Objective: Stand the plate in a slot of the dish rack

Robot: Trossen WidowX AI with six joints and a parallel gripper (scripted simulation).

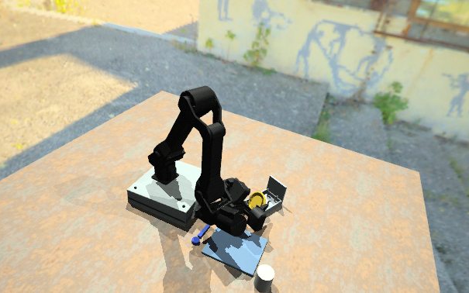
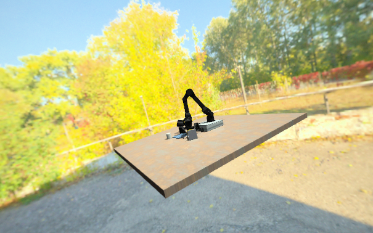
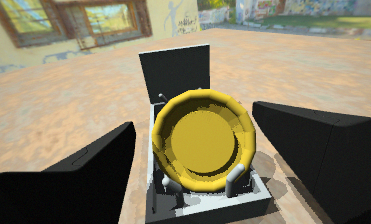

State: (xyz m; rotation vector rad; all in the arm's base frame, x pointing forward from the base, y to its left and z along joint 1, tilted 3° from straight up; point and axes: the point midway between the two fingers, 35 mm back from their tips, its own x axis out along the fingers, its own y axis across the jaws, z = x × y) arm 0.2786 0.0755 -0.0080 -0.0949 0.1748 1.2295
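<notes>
Right now the yellow plate is 20 mm below my gripper tip and 10 mm to the right of it. From my gripper tip the other things lie so: grey dish rack 30 mm below, 20 mm to the left, 10 mm ahead; blue spoon 200 mm to the right, 80 mm behind, 50 mm below; light blue mat 170 mm to the right, 50 mm below, 20 mm ahead.
</notes>
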